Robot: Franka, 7 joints.
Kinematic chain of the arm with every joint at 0, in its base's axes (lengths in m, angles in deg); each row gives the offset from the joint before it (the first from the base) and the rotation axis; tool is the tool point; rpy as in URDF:
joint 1: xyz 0 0 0.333 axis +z
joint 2: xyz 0 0 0 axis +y
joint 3: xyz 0 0 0.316 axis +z
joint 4: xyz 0.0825 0 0 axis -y
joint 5: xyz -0.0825 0 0.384 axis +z
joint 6: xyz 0 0 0 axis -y
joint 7: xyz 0.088 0 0 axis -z
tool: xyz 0 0 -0.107 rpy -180 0 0
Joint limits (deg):
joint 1: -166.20..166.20
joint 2: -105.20..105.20
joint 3: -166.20..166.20
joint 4: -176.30..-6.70
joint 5: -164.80..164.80
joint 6: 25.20..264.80
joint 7: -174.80..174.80
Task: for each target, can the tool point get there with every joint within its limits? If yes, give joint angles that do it. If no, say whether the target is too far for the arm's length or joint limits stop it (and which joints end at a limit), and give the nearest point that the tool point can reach.
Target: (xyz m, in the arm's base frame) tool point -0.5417 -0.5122 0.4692
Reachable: yes | joints 28.74 -89.33 -80.82 -42.34 136.09 50.67 -35.41
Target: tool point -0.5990 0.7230 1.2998
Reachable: no: too far | nearest point -0.3813 0.4602 0.9484 | short by 0.490 m
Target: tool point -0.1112 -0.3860 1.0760
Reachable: yes | joints -135.20 1.72 29.73 -48.72 -8.19 161.23 16.48
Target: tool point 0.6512 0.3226 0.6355
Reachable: yes | joints 49.58 44.38 -64.10 -53.35 -71.41 200.69 -51.75
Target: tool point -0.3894 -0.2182 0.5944
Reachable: yes | joints 116.99 72.28 113.87 -142.34 -27.14 196.20 -129.49
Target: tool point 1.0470 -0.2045 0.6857
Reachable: no: too far | nearest point 0.7994 -0.1561 0.6023 | short by 0.266 m
